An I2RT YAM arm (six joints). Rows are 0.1 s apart.
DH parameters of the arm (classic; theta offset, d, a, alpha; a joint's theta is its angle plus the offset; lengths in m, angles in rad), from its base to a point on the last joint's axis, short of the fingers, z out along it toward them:
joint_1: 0 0.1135 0.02 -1.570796
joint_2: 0 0 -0.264 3.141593
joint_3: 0.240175 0 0.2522 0
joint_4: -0.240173 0 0.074 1.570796
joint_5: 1.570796 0 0 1.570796
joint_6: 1.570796 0.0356 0 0
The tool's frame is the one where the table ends.
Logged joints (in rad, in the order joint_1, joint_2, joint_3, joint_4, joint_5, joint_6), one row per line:
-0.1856, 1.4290, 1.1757, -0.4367, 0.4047, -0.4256
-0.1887, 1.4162, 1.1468, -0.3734, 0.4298, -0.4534
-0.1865, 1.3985, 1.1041, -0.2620, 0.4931, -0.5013
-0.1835, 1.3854, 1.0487, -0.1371, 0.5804, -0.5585
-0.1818, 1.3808, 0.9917, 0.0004, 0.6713, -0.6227
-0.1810, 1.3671, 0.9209, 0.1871, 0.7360, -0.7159
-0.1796, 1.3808, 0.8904, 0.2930, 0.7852, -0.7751
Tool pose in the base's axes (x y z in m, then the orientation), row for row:
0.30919, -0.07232, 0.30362, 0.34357, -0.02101, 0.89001, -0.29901
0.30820, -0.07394, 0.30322, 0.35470, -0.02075, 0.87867, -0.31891
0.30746, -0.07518, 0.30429, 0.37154, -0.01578, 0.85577, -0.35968
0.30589, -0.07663, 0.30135, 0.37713, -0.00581, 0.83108, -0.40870
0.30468, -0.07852, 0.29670, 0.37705, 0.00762, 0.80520, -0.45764
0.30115, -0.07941, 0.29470, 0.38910, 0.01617, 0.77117, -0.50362
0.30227, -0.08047, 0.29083, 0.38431, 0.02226, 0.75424, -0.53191
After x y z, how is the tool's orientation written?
As a quaternion, w x y z.
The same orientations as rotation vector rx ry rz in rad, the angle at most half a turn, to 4 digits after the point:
-0.0546, 2.3125, -0.7769
-0.0536, 2.2709, -0.8242
-0.0405, 2.1940, -0.9221
-0.0149, 2.1251, -1.0451
0.0195, 2.0590, -1.1702
0.0411, 1.9608, -1.2805
0.0567, 1.9221, -1.3555

